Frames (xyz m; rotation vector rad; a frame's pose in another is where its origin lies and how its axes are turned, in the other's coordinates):
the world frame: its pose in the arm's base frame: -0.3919 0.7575 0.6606 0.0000 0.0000 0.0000
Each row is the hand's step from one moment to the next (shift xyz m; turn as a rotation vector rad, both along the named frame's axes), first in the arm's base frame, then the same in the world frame.
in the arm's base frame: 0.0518 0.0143 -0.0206 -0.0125 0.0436 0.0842
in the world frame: 0.0518 0.0143 -0.0206 -0.0125 0.0436 0.0842
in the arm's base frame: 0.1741 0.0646 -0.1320 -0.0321 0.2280 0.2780
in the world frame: 0.1741 0.0646 -0.1320 -0.0321 0.2280 0.2780
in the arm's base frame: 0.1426 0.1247 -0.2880 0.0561 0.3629 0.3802
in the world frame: 0.1426 0.1247 -0.2880 0.0561 0.3629 0.3802
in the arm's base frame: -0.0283 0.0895 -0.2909 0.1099 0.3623 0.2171
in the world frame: -0.0283 0.0895 -0.2909 0.1099 0.3623 0.2171
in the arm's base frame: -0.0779 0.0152 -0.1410 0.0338 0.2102 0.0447
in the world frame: -0.0779 0.0152 -0.1410 0.0338 0.2102 0.0447
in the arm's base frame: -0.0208 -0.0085 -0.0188 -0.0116 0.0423 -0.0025
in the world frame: -0.0208 -0.0085 -0.0188 -0.0116 0.0423 -0.0025
